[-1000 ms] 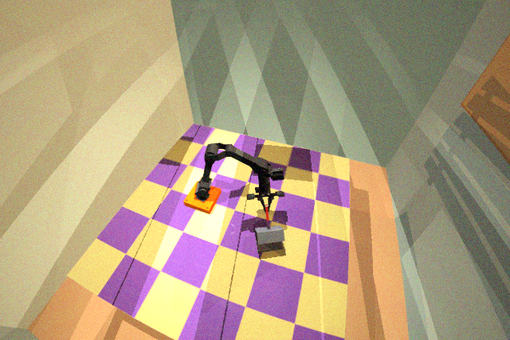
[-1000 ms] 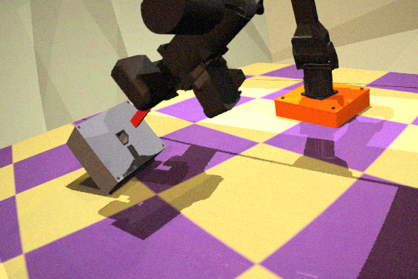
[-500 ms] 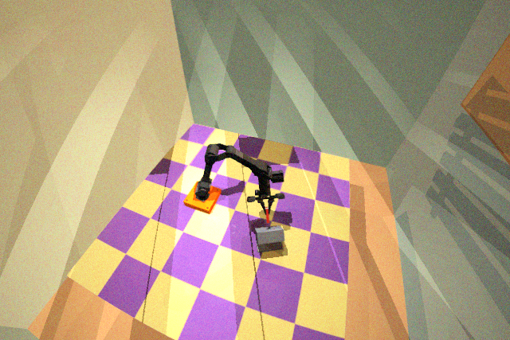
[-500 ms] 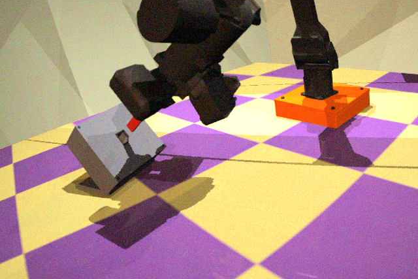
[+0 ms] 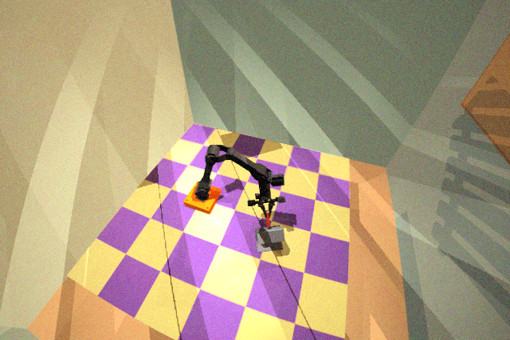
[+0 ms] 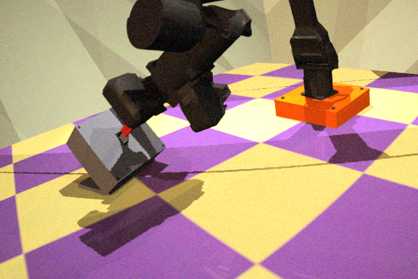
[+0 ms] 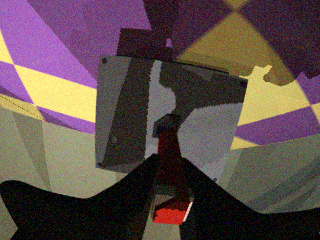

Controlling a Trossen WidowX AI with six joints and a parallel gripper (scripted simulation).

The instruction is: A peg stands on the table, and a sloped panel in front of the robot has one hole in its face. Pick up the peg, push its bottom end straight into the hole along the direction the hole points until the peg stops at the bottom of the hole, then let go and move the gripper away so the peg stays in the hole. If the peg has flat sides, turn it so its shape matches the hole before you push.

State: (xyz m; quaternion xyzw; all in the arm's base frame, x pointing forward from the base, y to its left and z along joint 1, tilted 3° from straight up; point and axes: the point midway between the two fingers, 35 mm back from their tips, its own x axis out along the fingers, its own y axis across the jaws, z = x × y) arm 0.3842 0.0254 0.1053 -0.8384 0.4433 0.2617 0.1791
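Right now my gripper tip is 3 cm short of the grey sloped panel, 5 cm to the left of it and 5 cm above it. Round my gripper tip: red peg: 1 cm behind, 1 cm to the left, 1 cm above.
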